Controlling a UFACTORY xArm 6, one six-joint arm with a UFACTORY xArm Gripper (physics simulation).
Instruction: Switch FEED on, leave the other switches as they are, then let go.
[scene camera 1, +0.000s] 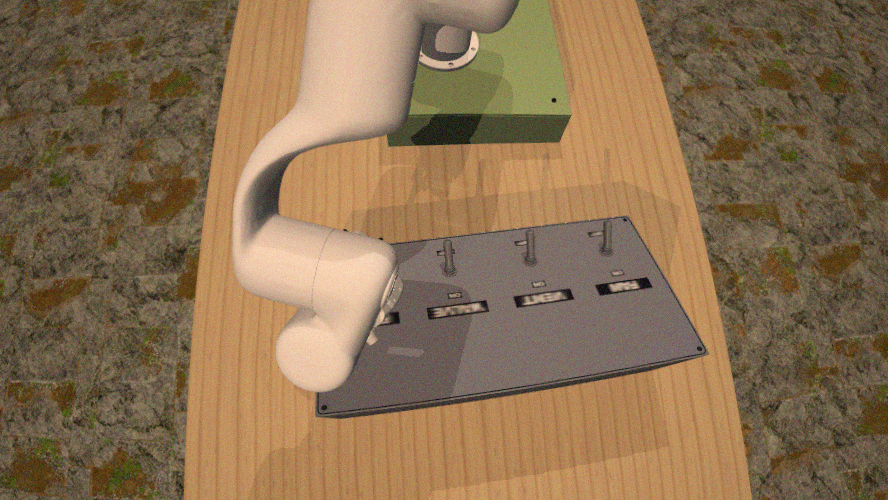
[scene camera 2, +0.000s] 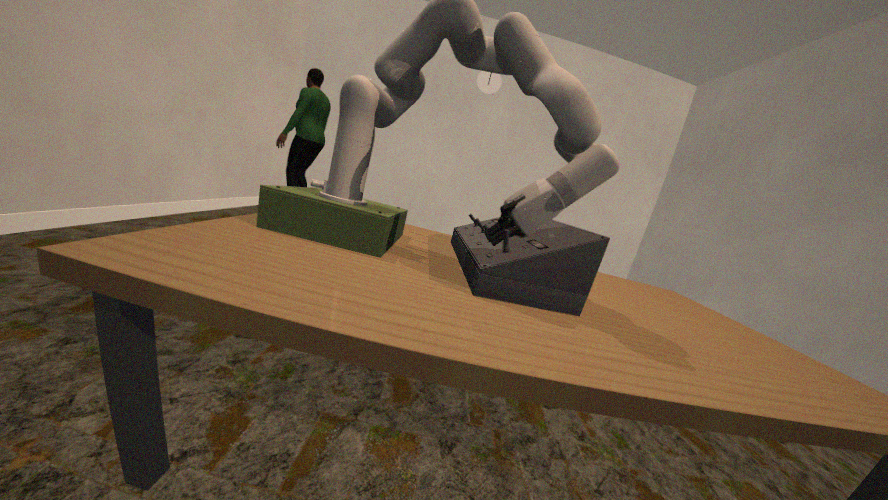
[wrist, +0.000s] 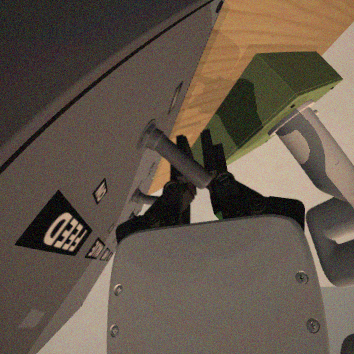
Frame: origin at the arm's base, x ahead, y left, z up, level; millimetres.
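Seen in the pictures: gripper, fingertip midpoint: (scene camera 2: 488, 239) (wrist: 196, 144); arm's base at its link origin: (scene camera 1: 442, 44) (scene camera 2: 343, 200) (wrist: 288, 116).
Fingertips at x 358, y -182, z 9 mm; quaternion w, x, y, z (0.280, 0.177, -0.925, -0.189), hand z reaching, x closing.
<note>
Offsets run from my fingertips to a thing's middle. "spot": to the spot under its first point. Level surfaces: height alone.
The grey switch panel @(129 mm ahead, 146 mm left, 42 mm down) (scene camera 1: 546, 335) (scene camera 2: 534, 276) (wrist: 30, 165) stands on the table. The FEED lever @(31 mm ahead, 25 mm right, 11 mm up) (wrist: 180, 160) sticks out between the black fingers of my gripper (wrist: 196, 144) (scene camera 2: 495, 237), which are shut on it with a narrow gap. The FEED label @(104 mm ahead, 32 mm right, 18 mm up) (wrist: 67, 232) and its ON plate @(spot: 80 mm ahead, 31 mm right, 7 mm up) (wrist: 100, 191) lie beside the lever's foot. Whether the lever stands at ON or OFF is not clear. In scene camera 1 the arm hides the FEED lever. The VALVE lever @(34 mm ahead, 95 mm left, 5 mm up) (scene camera 1: 448, 257), VENT lever @(45 mm ahead, 215 mm left, 5 mm up) (scene camera 1: 530, 247) and FAN lever @(57 mm ahead, 334 mm left, 5 mm up) (scene camera 1: 607, 237) lean toward the robot base, away from their ON plates.
The green base block (scene camera 1: 528, 86) (scene camera 2: 323, 220) (wrist: 295, 75) carries the arm behind the panel. The wooden table @(108 mm down) (scene camera 1: 559, 434) (scene camera 2: 310, 298) (wrist: 280, 25) surrounds both. The VALVE lever stands next to FEED. A person in green (scene camera 2: 312, 114) stands behind the table.
</note>
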